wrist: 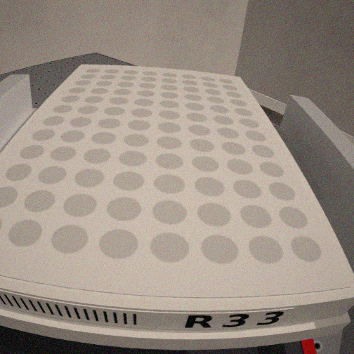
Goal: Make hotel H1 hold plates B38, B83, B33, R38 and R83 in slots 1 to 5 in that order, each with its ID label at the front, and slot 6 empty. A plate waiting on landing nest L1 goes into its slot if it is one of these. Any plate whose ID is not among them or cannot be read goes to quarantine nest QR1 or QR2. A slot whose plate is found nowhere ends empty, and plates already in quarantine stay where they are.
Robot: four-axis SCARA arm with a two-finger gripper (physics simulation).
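A pale plate (170, 272) with rows of grey round wells fills most of the wrist view. Its front edge faces the camera and carries a barcode at the left and the ID label "R33" (234, 320). My gripper (156, 101) is shut on this plate, with one grey finger along its left side and the other along its right side. The plate looks level between the fingers. Hotel H1, landing nest L1 and quarantine nests QR1 and QR2 cannot be identified in this view, and the plate hides most of what is beneath it.
A dark perforated surface (52, 70) shows behind the plate at the left. A pale ledge (270, 100) lies beyond it at the right. A red strip (309, 346) and a grey part with a round hole show below the plate's front right corner. Walls stand behind.
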